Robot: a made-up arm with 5 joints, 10 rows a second.
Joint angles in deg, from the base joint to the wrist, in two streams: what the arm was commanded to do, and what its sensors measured. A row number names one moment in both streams.
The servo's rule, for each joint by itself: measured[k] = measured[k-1] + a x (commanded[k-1-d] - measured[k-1]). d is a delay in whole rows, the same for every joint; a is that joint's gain. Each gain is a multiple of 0.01, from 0.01 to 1. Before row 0 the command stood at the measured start. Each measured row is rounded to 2 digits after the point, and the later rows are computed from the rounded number. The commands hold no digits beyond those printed.
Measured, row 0:
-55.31, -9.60, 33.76, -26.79, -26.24
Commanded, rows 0 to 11:
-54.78, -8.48, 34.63, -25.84, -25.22
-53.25, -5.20, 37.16, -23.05, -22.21
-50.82, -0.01, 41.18, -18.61, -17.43
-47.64, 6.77, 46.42, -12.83, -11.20
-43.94, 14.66, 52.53, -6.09, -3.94
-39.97, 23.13, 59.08, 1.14, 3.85
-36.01, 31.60, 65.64, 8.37, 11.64
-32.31, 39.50, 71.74, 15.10, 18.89
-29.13, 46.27, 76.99, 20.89, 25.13
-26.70, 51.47, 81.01, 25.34, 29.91
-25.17, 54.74, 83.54, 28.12, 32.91
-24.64, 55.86, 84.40, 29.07, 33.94
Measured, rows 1 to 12:
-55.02, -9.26, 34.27, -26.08, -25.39
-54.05, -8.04, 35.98, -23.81, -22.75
-52.27, -5.63, 39.05, -19.91, -18.33
-49.72, -1.91, 43.40, -14.60, -12.41
-46.54, 3.06, 48.79, -8.22, -5.38
-42.93, 9.08, 54.86, -1.20, 2.28
-39.12, 15.84, 61.22, 5.98, 10.05
-35.37, 22.94, 67.43, 12.82, 17.39
-31.94, 29.94, 73.07, 18.87, 23.81
-29.06, 36.40, 77.75, 23.72, 28.87
-26.92, 41.90, 81.17, 27.02, 32.22
-25.67, 46.09, 83.08, 28.56, 33.65
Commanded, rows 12 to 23:
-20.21, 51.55, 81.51, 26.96, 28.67
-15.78, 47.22, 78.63, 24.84, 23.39
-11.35, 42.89, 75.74, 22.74, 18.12
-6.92, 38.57, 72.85, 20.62, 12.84
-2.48, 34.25, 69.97, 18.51, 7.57
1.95, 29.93, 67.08, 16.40, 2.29
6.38, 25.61, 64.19, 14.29, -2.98
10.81, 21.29, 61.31, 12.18, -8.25
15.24, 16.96, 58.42, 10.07, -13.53
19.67, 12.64, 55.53, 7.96, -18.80
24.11, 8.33, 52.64, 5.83, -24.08
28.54, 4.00, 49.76, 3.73, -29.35
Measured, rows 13 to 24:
-22.67, 47.73, 82.15, 27.36, 29.52
-18.88, 47.58, 80.07, 25.47, 24.43
-14.74, 46.17, 77.52, 23.42, 19.19
-10.44, 43.89, 74.76, 21.32, 13.92
-6.06, 41.00, 71.93, 19.21, 8.65
-1.65, 37.68, 69.07, 17.10, 3.37
2.77, 34.06, 66.19, 14.99, -1.90
7.19, 30.23, 63.31, 12.88, -7.17
11.62, 26.25, 60.42, 10.77, -12.45
16.05, 22.17, 57.53, 8.66, -17.72
20.48, 18.02, 54.64, 6.54, -23.00
24.91, 13.81, 51.76, 4.43, -28.27

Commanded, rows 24 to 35:
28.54, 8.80, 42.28, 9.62, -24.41
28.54, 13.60, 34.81, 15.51, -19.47
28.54, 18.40, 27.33, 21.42, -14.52
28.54, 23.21, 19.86, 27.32, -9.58
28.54, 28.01, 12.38, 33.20, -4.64
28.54, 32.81, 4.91, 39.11, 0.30
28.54, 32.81, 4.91, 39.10, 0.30
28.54, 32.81, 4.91, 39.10, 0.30
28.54, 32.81, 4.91, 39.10, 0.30
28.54, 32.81, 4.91, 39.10, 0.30
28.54, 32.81, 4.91, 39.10, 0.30
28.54, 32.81, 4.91, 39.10, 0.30
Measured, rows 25 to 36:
26.91, 12.31, 46.17, 8.32, -25.07
27.81, 12.70, 39.47, 13.71, -20.42
28.21, 14.41, 32.31, 19.49, -15.52
28.39, 17.05, 24.96, 25.36, -10.59
28.47, 20.34, 17.54, 31.24, -5.65
28.51, 24.08, 10.09, 37.14, -0.71
28.53, 26.70, 7.03, 38.61, 0.13
28.54, 28.53, 5.78, 38.98, 0.27
28.54, 29.81, 5.27, 39.07, 0.29
28.54, 30.71, 5.06, 39.09, 0.30
28.54, 31.34, 4.97, 39.10, 0.30
28.54, 31.78, 4.93, 39.10, 0.30

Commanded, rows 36 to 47:
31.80, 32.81, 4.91, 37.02, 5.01
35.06, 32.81, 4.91, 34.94, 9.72
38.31, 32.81, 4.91, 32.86, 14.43
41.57, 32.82, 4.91, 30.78, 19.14
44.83, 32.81, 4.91, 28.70, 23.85
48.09, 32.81, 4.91, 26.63, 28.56
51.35, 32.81, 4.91, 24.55, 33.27
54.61, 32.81, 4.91, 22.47, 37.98
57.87, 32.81, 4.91, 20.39, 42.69
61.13, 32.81, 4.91, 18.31, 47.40
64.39, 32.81, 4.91, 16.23, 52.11
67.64, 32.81, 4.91, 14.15, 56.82
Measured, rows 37 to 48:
30.33, 32.09, 4.92, 37.54, 4.21
32.93, 32.31, 4.91, 35.59, 8.78
35.89, 32.46, 4.91, 33.54, 13.47
39.01, 32.57, 4.91, 31.47, 18.18
42.21, 32.64, 4.91, 29.39, 22.89
45.44, 32.69, 4.91, 27.32, 27.60
48.69, 32.73, 4.91, 25.24, 32.31
51.95, 32.75, 4.91, 23.16, 37.02
55.21, 32.77, 4.91, 21.08, 41.73
58.47, 32.78, 4.91, 19.00, 46.44
61.73, 32.79, 4.91, 16.92, 51.15
64.98, 32.80, 4.91, 14.84, 55.86

